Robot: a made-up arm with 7 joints. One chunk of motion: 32 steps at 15 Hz.
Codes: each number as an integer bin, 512 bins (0 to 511) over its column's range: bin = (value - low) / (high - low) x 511, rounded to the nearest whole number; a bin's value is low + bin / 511 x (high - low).
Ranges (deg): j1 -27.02..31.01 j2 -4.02..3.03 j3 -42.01..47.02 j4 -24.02..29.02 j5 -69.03..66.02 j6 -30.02..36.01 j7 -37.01..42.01
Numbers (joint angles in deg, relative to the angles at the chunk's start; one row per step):
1: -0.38 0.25 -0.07 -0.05 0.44 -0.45 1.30
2: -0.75 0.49 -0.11 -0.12 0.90 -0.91 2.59
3: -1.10 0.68 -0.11 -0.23 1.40 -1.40 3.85
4: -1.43 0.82 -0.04 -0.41 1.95 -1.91 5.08
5: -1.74 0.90 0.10 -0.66 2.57 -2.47 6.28
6: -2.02 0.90 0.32 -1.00 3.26 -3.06 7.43
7: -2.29 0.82 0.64 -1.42 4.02 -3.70 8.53
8: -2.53 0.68 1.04 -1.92 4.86 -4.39 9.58
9: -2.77 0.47 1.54 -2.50 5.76 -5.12 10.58
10: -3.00 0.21 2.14 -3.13 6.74 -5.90 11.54
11: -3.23 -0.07 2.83 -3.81 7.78 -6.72 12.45
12: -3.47 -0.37 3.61 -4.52 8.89 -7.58 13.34
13: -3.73 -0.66 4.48 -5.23 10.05 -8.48 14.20
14: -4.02 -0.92 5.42 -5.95 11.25 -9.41 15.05
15: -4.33 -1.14 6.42 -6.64 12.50 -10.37 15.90
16: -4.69 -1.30 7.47 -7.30 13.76 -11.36 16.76
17: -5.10 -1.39 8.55 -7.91 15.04 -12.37 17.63
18: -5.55 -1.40 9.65 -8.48 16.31 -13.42 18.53
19: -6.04 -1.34 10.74 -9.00 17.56 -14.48 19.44
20: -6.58 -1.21 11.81 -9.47 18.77 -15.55 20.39
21: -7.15 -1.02 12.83 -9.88 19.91 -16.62 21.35
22: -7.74 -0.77 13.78 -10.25 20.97 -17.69 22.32
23: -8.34 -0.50 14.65 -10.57 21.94 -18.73 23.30
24: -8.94 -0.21 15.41 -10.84 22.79 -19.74 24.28
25: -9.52 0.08 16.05 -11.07 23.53 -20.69 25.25
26: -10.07 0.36 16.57 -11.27 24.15 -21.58 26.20
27: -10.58 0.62 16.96 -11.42 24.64 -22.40 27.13
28: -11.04 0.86 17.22 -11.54 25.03 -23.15 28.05
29: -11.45 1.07 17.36 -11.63 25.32 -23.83 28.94
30: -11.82 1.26 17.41 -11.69 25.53 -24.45 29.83
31: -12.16 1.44 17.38 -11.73 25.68 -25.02 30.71
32: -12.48 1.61 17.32 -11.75 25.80 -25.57 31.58
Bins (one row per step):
1: 235 309 241 231 263 229 248
2: 231 327 240 230 265 225 256
3: 228 341 240 229 266 221 264
4: 225 351 241 227 269 218 272
5: 223 357 242 225 271 213 280
6: 220 357 243 222 274 209 287
7: 218 351 245 218 276 204 294
8: 216 341 247 213 280 198 301
9: 214 325 250 207 283 193 308
10: 212 307 253 201 287 187 314
11: 209 286 257 195 291 180 320
12: 207 265 262 188 295 174 326
13: 205 244 267 181 299 167 331
14: 203 225 272 174 304 159 337
15: 200 209 278 167 308 152 342
16: 197 197 284 161 313 144 348
17: 193 191 290 155 318 137 353
18: 189 190 297 150 323 128 359
19: 185 194 303 145 328 120 365
20: 180 204 309 140 332 112 371
21: 175 217 315 136 337 104 377
22: 170 236 320 133 341 95 384
23: 164 255 325 130 344 87 390
24: 159 276 330 127 347 80 396
25: 154 297 333 125 350 72 403
26: 149 317 336 123 353 65 409
27: 145 336 338 121 354 59 415
28: 141 354 340 120 356 53 421
29: 137 369 341 119 357 48 426
30: 134 383 341 119 358 43 432
31: 131 396 341 118 358 39 438
32: 128 408 341 118 359 34 444

